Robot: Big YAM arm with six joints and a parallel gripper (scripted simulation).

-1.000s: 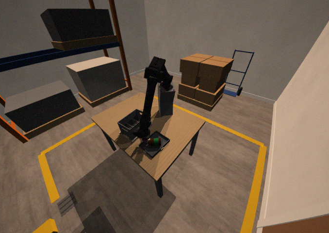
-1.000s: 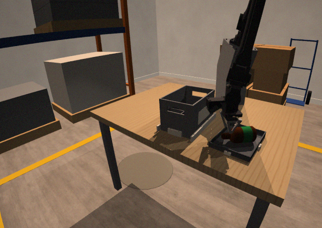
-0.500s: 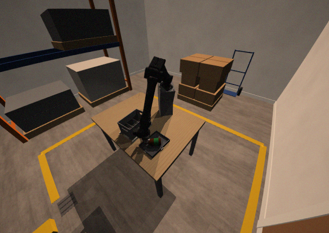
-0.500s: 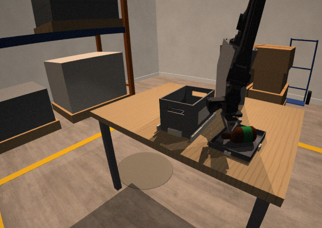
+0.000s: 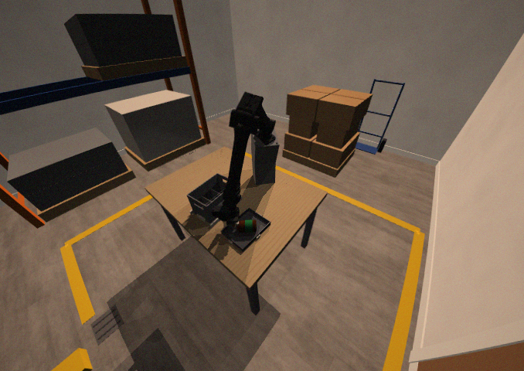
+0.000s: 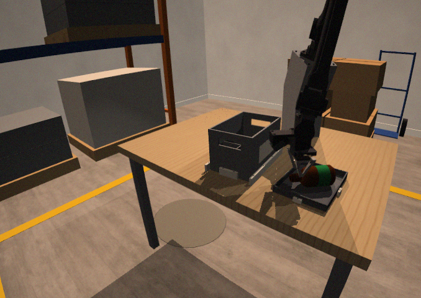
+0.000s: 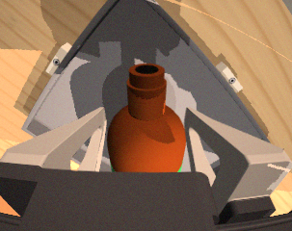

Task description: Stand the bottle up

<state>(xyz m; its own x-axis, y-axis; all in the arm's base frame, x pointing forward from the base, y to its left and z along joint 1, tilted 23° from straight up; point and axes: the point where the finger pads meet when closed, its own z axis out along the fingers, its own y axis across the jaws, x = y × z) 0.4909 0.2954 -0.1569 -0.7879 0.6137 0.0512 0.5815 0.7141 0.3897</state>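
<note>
Now: the brown bottle 40 mm behind my hand, 30 mm to the left of it and 30 mm below it. From my hand the other things lie so: tray 60 mm below, 60 mm behind, 30 mm to the left; then dark crate 260 mm to the right, 10 mm behind, 10 mm above.
</note>
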